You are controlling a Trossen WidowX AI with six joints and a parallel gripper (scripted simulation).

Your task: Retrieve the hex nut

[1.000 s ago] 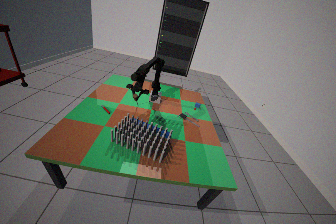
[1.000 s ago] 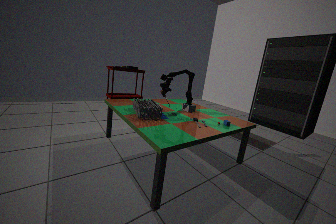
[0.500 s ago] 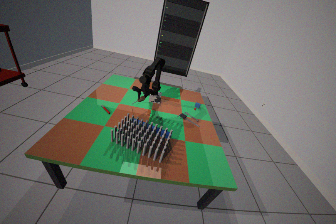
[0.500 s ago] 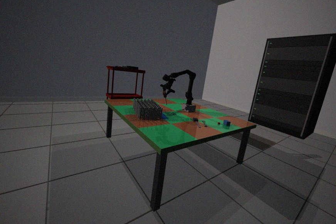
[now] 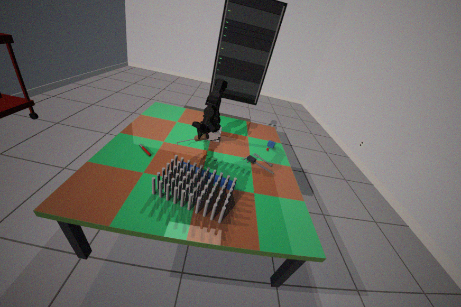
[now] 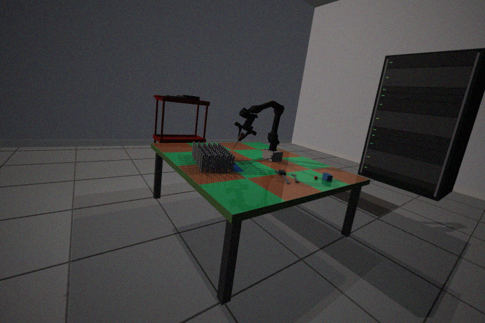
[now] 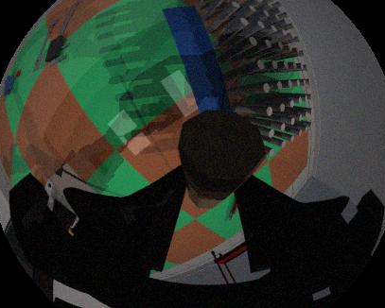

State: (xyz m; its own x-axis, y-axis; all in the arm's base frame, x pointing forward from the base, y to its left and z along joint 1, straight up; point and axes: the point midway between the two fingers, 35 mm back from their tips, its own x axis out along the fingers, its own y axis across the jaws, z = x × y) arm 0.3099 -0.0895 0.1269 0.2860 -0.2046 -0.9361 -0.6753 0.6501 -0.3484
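The blue taped strip lies 17 cm below my gripper tip, 13 cm ahead of it and 6 cm to the left of it. Round my gripper tip: grey wrench (49 cm to the left, 17 cm below, 8 cm behind); then red pen-like tool (37 cm to the right, 17 cm below, 7 cm behind); then hook tool (7 cm to the right, 5 cm below, 4 cm behind).
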